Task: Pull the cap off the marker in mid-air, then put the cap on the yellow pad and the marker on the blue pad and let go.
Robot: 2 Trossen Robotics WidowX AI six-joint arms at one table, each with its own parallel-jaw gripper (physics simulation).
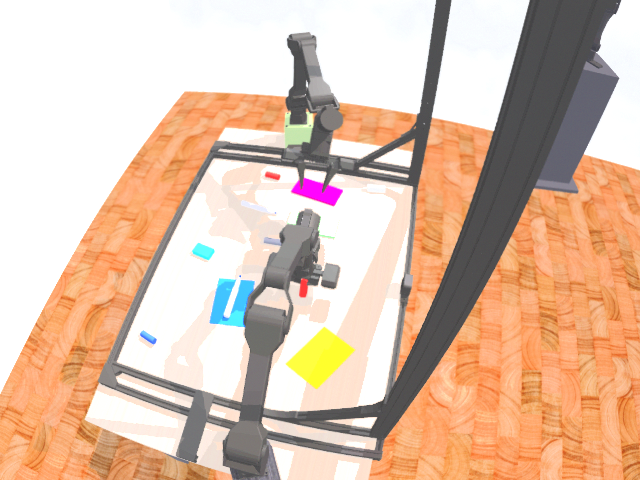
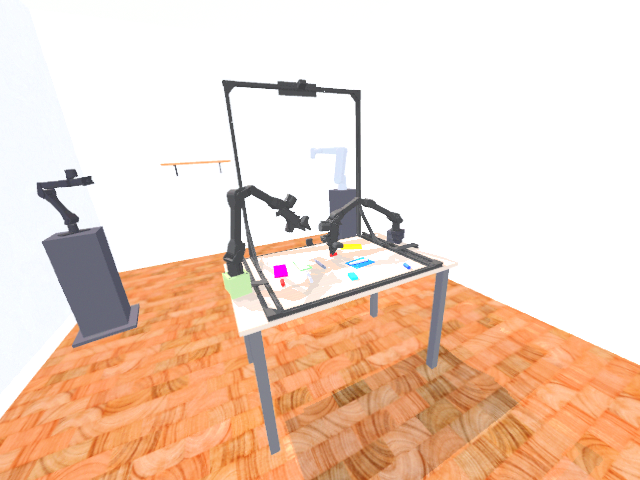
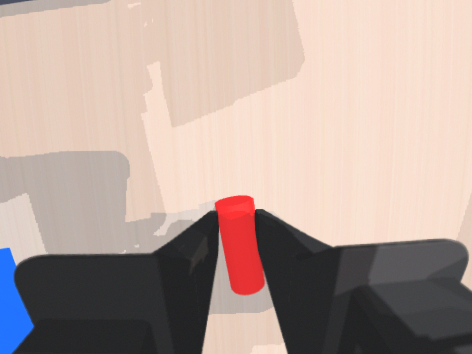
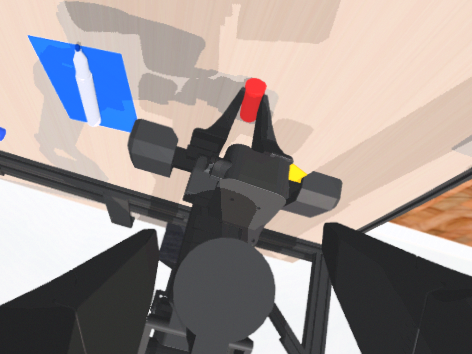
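Note:
A red cap-like cylinder is between the fingertips of my left gripper, which is shut on it low at the table. A white marker with a bare blue tip lies on the blue pad. The yellow pad lies nearer the left arm's base and carries nothing visible. My right gripper is open and empty, raised above the magenta pad.
The magenta pad lies on the far side with another red cylinder beside it. A grey marker, a cyan block and a small blue cylinder lie around. A dark frame borders the table.

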